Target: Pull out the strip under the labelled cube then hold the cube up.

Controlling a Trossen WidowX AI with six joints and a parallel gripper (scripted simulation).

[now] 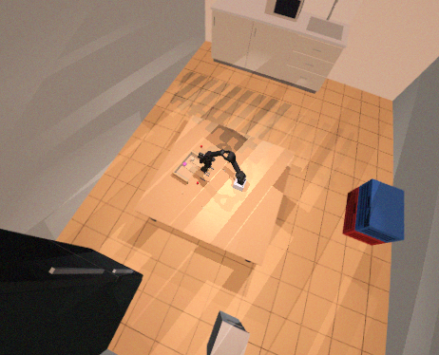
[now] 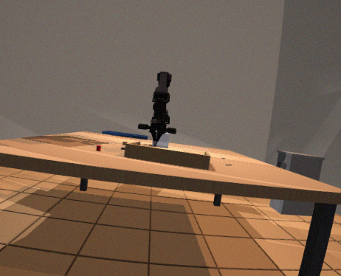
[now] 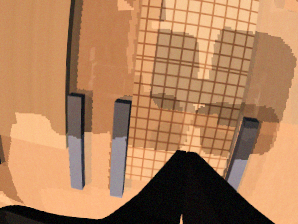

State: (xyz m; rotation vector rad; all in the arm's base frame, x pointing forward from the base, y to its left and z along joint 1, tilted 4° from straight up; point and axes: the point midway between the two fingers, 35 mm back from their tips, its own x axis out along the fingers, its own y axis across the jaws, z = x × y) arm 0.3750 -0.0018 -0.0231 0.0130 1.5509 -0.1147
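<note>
Now: gripper tip 90 mm short of the checkered strip, 10 mm to the left of it and 30 mm above it.
</note>
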